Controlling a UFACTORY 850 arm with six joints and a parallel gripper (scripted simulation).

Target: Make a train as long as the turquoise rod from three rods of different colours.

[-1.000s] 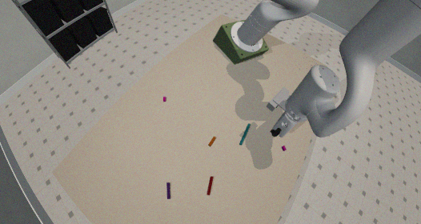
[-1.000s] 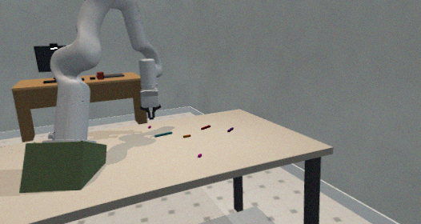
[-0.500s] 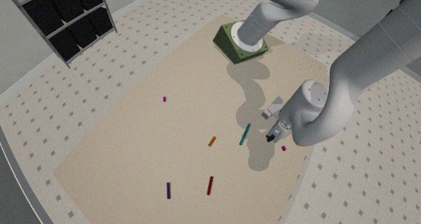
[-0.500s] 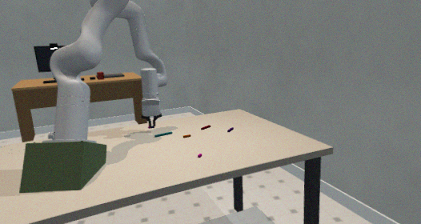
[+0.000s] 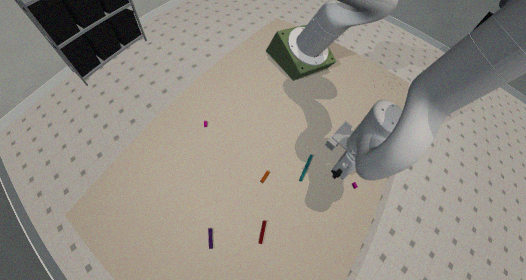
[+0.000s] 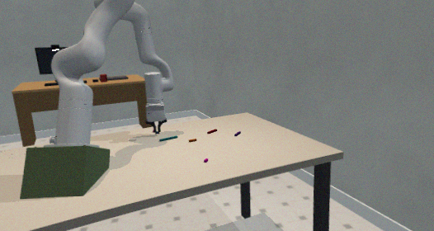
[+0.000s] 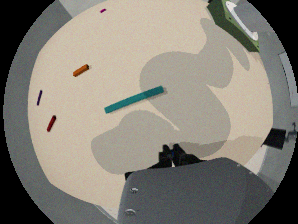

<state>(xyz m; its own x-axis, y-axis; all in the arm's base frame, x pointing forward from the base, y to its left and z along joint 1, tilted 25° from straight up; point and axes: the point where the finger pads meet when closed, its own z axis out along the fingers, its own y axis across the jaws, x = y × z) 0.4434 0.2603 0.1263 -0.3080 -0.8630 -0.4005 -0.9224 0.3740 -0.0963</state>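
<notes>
My gripper is now 2 cm above the blue rod. The rest, counted from my hand: red rod: 28 cm ahead, 13 cm to the right, 3 cm below; then turquoise rod: 10 cm to the right, 3 cm below, 3 cm ahead; then orange rod: 20 cm to the right, 12 cm ahead, 3 cm below.
</notes>
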